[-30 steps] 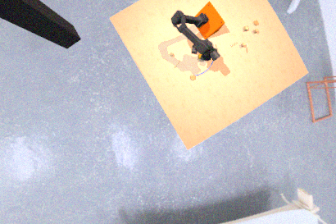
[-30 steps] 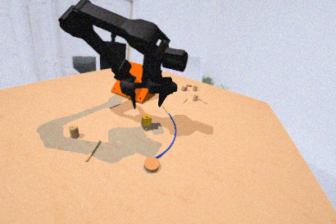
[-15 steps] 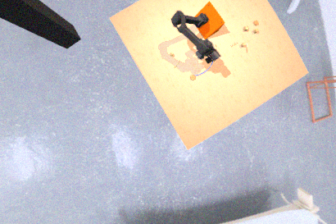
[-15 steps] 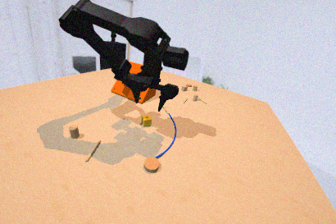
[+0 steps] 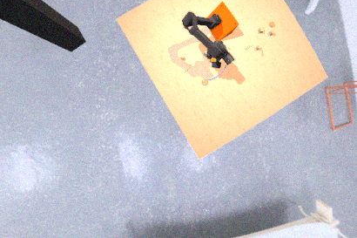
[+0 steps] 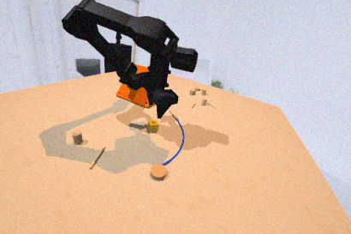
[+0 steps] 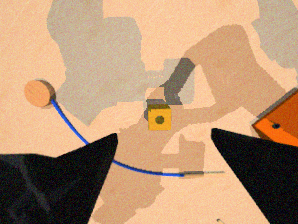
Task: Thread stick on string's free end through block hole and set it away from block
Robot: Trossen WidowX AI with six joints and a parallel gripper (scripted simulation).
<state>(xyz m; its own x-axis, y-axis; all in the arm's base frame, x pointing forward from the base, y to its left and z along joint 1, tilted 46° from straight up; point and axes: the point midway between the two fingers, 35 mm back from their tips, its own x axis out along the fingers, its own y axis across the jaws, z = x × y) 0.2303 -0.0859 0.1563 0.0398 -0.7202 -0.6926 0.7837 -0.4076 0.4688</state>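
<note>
My gripper tip is now 6 cm above the yellow wooden block. From my gripper tip the other things lie so: loose stick 4 cm behind, 21 cm to the right, 7 cm below; round wooden button 11 cm ahead, 14 cm to the right, 7 cm below; short wooden cylinder 14 cm behind, 19 cm to the right, 6 cm below.
</note>
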